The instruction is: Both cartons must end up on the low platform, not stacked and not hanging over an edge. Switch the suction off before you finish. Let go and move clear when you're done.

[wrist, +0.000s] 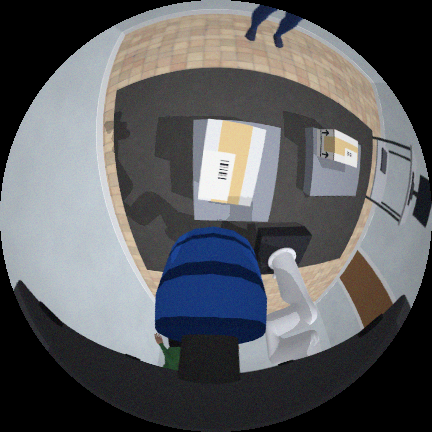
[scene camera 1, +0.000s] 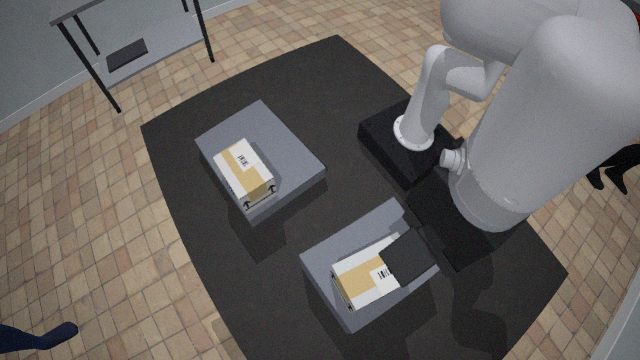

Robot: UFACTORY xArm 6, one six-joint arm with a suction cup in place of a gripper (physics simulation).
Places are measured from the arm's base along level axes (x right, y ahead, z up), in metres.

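Pixels of known places: hand, its tool point: (wrist: 212,261); arm's base, origin of its link: (wrist: 281,258) (scene camera 1: 413,132).
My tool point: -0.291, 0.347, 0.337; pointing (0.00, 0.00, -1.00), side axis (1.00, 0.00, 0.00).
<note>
Ahead of a thing's pixels: the offset from my tool point to its top centre, as dx, dy, dz. Level surfaces: height alone.
A white carton with a tan band @[+0.390, +0.125, -0.261] (scene camera 1: 235,167) (wrist: 339,146) lies flat on one grey platform @[+0.473, +0.069, -0.350] (scene camera 1: 295,150) (wrist: 330,186), close to one edge. A second such carton @[+0.024, +0.020, -0.181] (scene camera 1: 355,280) (wrist: 237,162) lies flat on the other grey platform @[+0.048, -0.013, -0.278] (scene camera 1: 325,242) (wrist: 271,165), near an edge in the wrist view. The cartons are apart, not stacked. I cannot tell clearly which platform is lower, or whether either carton overhangs slightly. My blue suction cup (wrist: 212,237) holds no carton and is clear of the second carton in the wrist view. In the scene view the cup is hidden; my dark end block covers part of that carton.
Both platforms stand on a dark mat @[dz -0.398] (scene camera 1: 320,75) (wrist: 225,90). A second white arm (scene camera 1: 425,110) (wrist: 292,285) stands on a black base (scene camera 1: 382,145) (wrist: 270,237) nearby. A table with dark legs (scene camera 1: 90,67) stands at the upper left of the scene view.
</note>
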